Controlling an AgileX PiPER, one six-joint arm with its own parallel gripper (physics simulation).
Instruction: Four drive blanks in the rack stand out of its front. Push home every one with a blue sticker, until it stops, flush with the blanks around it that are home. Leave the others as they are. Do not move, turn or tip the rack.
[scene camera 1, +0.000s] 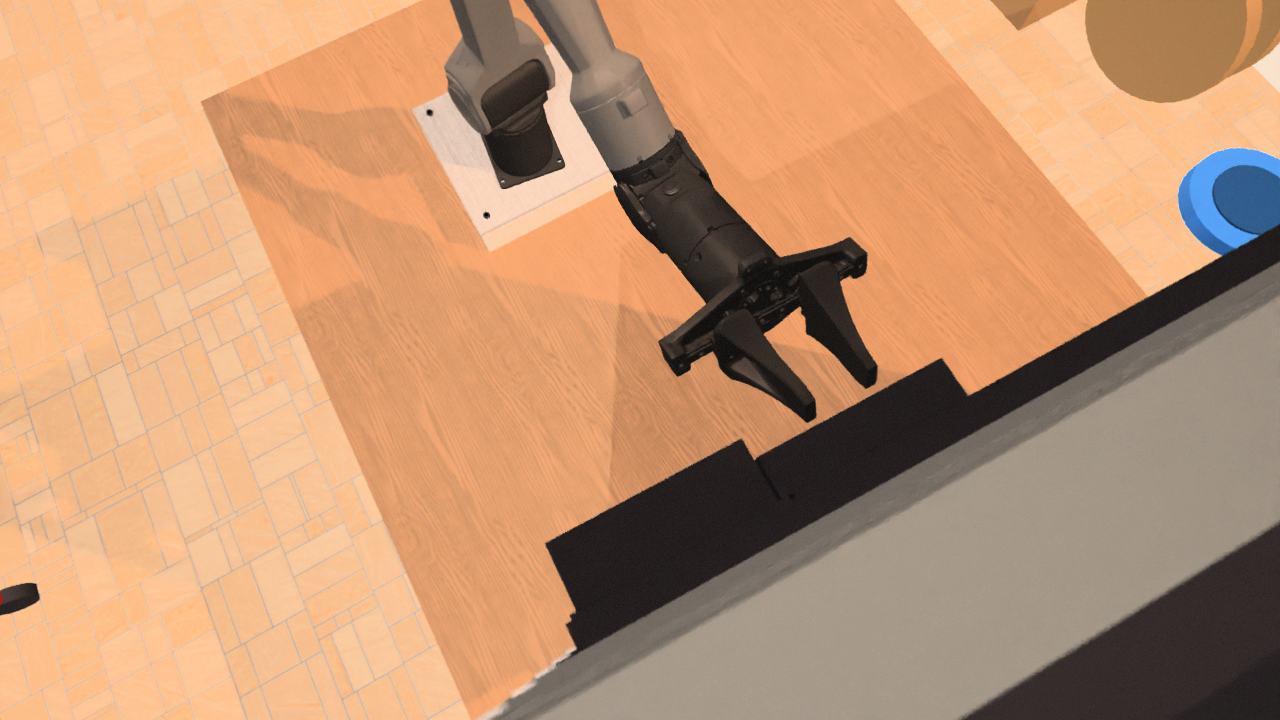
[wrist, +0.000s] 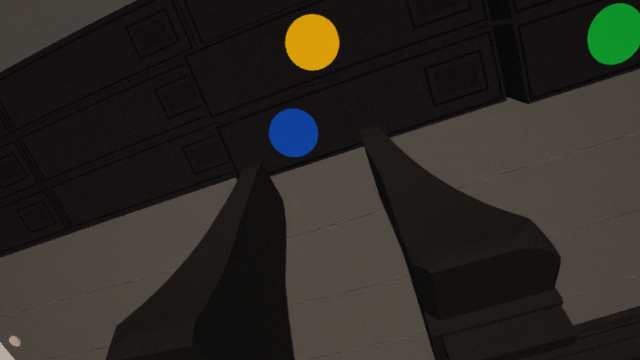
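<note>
The rack (scene camera 1: 1029, 501) (wrist: 330, 260) has dark blanks in its front. In the wrist view, a blank with a blue sticker (wrist: 293, 132) is in the bottom row, below a blank with a yellow sticker (wrist: 312, 42). Both stand out past the column on their left. A blank with a green sticker (wrist: 614, 34) stands out farther, in the column to the right. A second blue sticker does not show. My gripper (scene camera 1: 839, 400) (wrist: 318, 167) is open and empty, its fingertips near the lower edge of the bottom blue-stickered blank. I cannot tell whether they touch it.
In the scene view, two stepped dark blocks of blanks (scene camera 1: 657, 528) (scene camera 1: 863, 438) jut out from the rack toward the arm. The arm's base plate (scene camera 1: 510, 219) is on the wooden top (scene camera 1: 483, 358). A blue round object (scene camera 1: 1199, 201) and a brown round object (scene camera 1: 1163, 49) are at right.
</note>
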